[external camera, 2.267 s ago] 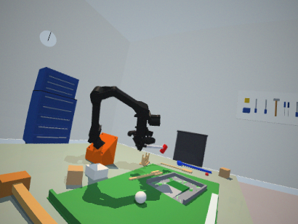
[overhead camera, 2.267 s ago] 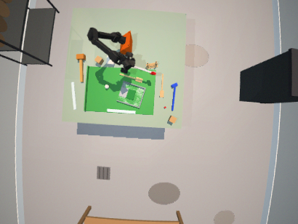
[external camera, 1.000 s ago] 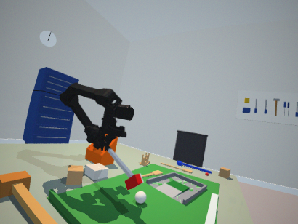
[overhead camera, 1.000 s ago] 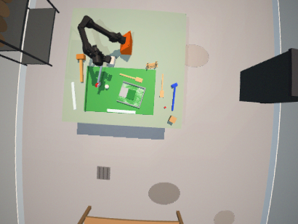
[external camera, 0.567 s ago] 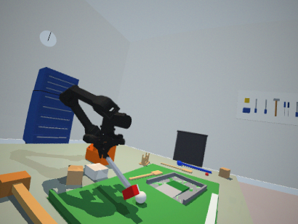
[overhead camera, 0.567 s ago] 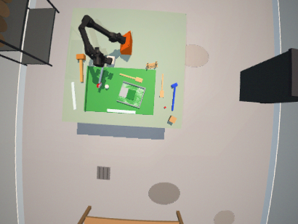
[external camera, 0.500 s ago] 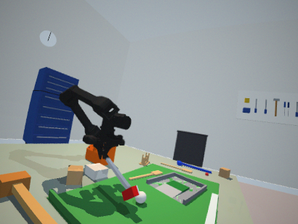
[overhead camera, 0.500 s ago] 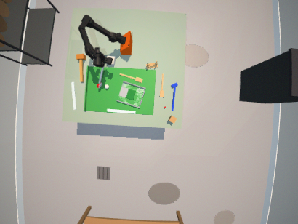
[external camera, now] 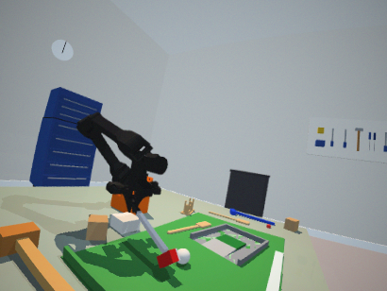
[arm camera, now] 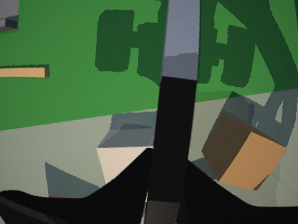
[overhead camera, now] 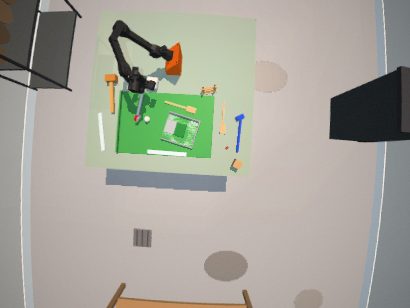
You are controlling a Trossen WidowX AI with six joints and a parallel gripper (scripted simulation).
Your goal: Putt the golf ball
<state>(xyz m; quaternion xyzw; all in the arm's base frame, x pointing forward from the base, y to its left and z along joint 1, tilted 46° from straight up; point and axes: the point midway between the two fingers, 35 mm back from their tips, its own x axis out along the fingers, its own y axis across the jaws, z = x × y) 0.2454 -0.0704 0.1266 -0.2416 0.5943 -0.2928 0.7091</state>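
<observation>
The white block lies 6 cm behind my gripper tip, 2 cm to the left of it and 6 cm below it. From my gripper tip the other things lie so: white golf ball 22 cm ahead, 4 cm to the left, 6 cm below; red putter 12 cm ahead, 1 cm to the right, 1 cm below; blue putter 19 cm ahead, 74 cm to the left, 7 cm below.
</observation>
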